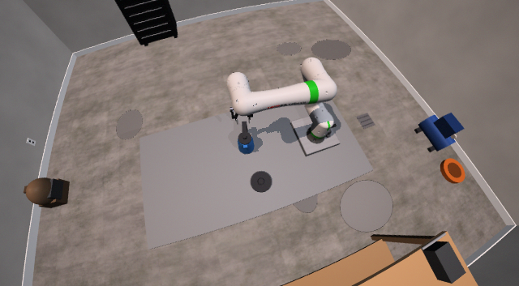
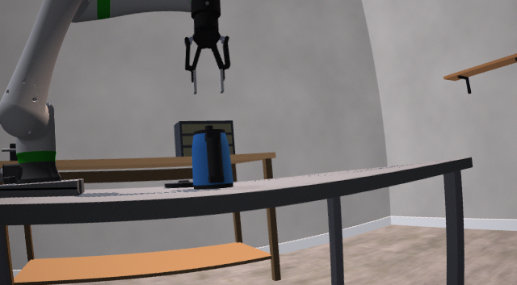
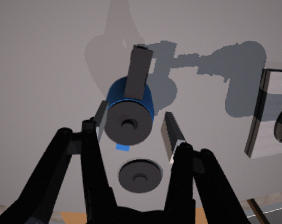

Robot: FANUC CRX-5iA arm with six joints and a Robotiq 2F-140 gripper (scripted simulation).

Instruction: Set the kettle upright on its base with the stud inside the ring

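The blue kettle lies 21 cm below my hand, 3 cm to the left of it and 1 cm ahead of it. From my hand the other things lie so: round black base (35 cm to the left, 29 cm below, 1 cm ahead).
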